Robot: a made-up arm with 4 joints.
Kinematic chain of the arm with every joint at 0, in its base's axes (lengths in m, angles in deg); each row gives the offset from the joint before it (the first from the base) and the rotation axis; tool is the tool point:
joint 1: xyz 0 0 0.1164 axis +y
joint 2: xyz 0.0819 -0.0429 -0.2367 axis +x
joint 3: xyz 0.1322 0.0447 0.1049 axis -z
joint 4: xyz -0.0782 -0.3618 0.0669 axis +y
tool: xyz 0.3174 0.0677 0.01
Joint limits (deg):
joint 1: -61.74..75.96
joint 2: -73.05..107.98
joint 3: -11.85..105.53
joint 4: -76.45..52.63
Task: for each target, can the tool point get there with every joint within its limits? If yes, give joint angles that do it. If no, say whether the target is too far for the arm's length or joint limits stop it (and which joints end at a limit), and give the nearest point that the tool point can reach.
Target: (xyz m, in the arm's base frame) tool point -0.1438 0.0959 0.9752
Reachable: no: joint limits stop it (at a limit: joint 1, joint 3) | nearest point -0.0024 0.0393 0.5756 | short by 0.428 m
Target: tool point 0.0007 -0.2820 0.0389
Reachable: yes | joints 63.45 -22.98 60.75 16.13
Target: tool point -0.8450 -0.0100 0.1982
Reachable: no: joint limits stop it (at a limit: joint 1, joint 2) | nearest point -0.5095 -0.1151 0.0202 | short by 0.394 m
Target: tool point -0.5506 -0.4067 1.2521
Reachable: no: too far | nearest point -0.0719 -0.1859 0.5280 | short by 0.896 m
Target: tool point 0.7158 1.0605 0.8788
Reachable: no: too far | nearest point 0.2767 0.2942 0.4112 | short by 0.999 m
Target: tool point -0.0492 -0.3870 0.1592
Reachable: yes | joints 35.90 37.79 84.39 -44.80
